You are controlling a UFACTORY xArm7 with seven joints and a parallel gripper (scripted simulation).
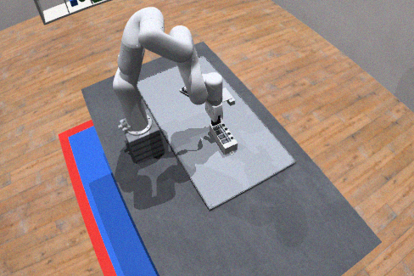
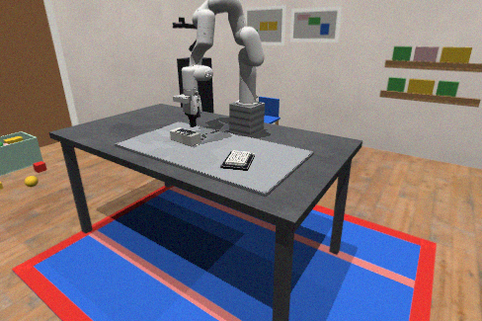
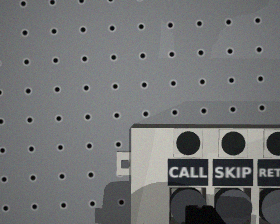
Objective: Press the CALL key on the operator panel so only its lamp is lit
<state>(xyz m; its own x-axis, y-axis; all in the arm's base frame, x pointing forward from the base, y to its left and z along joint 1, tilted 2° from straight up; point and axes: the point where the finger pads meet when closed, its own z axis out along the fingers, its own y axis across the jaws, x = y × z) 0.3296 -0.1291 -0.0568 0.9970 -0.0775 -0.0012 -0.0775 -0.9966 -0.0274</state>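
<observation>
My hand is 1 cm short of the operator panel, 5 cm to the left of it and 7 cm above it.
</observation>
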